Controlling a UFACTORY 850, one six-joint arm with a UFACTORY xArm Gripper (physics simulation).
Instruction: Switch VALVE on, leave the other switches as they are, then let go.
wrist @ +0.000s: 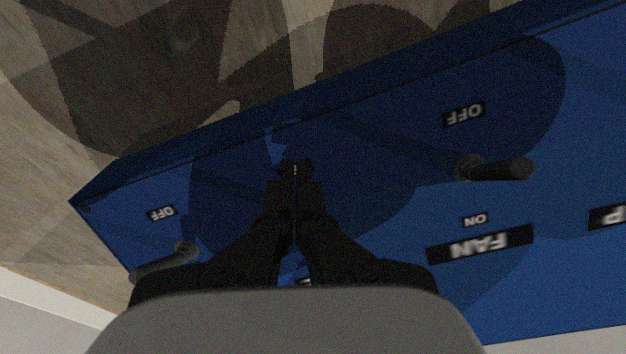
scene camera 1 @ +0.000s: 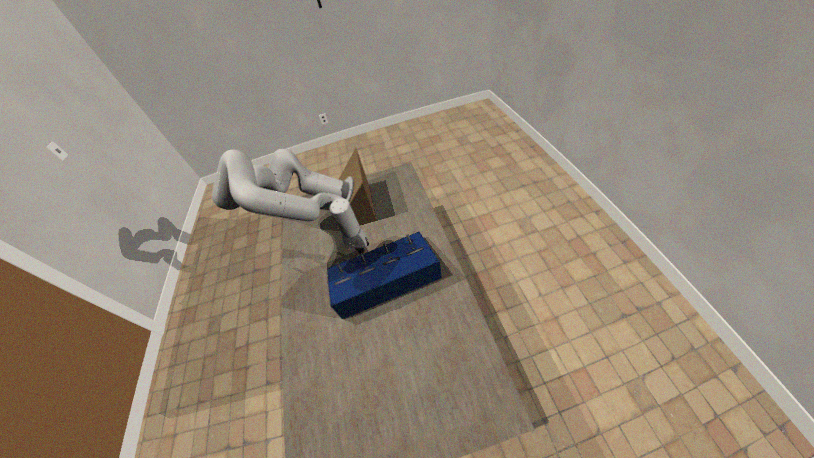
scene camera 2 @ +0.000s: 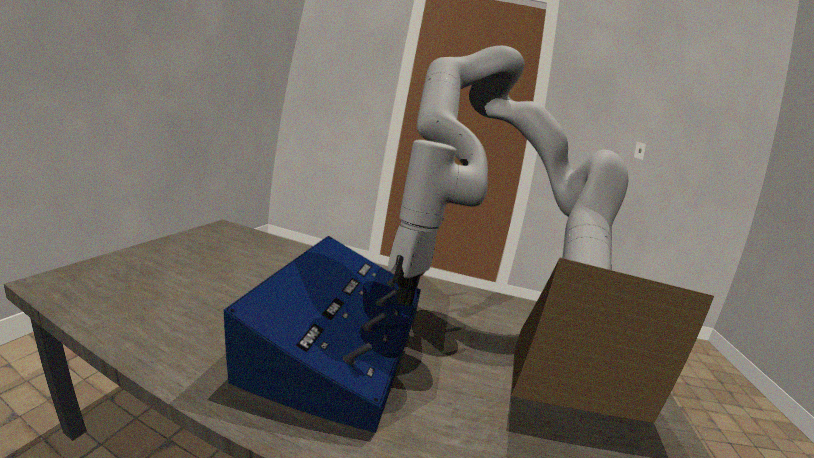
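The blue switch panel (scene camera 1: 392, 281) (scene camera 2: 267, 319) (wrist: 560, 295) has several grey levers. My gripper (scene camera 1: 364, 249) (scene camera 2: 405, 300) (wrist: 294, 178) is shut and empty, its tips low at the panel's OFF side beside the VALVE lever (scene camera 2: 385, 297). In the wrist view the fingers hide that lever, so I cannot tell its position or whether they touch. The VALVE label (scene camera 2: 350, 285) lies on the ON side. The FAN lever (scene camera 2: 373, 322) (wrist: 497, 169) stands to the right in the wrist view, and the DRIVE lever (wrist: 165, 262) to the left.
The PUMP lever (scene camera 2: 357, 353) is at the panel's near end in scene camera 2. The panel stands on a wooden table (scene camera 1: 375, 375) (scene camera 2: 153, 284). A brown board-like block (scene camera 1: 357, 187) (scene camera 2: 609, 347) stands on the table near the arm's base.
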